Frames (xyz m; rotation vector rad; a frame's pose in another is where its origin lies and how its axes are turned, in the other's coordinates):
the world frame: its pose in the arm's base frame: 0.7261 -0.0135 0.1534 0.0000 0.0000 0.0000
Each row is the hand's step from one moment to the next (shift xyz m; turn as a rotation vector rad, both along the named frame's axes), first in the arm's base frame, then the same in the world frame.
Working: the arm's base frame: its pose in the world frame: -0.7261 0.0135 -0.1534 0.0000 0.0000 0.0000

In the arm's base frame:
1: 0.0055 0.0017 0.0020 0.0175 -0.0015 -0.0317
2: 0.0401 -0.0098 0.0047 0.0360 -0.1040 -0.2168
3: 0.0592 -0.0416 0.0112 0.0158 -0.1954 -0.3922
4: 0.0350 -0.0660 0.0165 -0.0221 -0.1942 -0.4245
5: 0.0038 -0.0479 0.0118 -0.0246 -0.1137 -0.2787
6: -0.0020 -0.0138 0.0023 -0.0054 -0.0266 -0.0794
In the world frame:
1: 0.0055 0.0017 0.0020 0.0175 -0.0015 -0.0317
2: 0.0401 -0.0098 0.0047 0.0360 -0.1040 -0.2168
3: 0.0592 -0.0416 0.0112 0.0158 -0.1954 -0.3922
4: 0.0350 -0.0660 0.0165 -0.0221 -0.1942 -0.4245
5: 0.0038 -0.0479 0.0118 -0.0246 -0.1137 -0.2787
6: -0.0020 -0.0138 0.0023 -0.0054 -0.0266 -0.0794

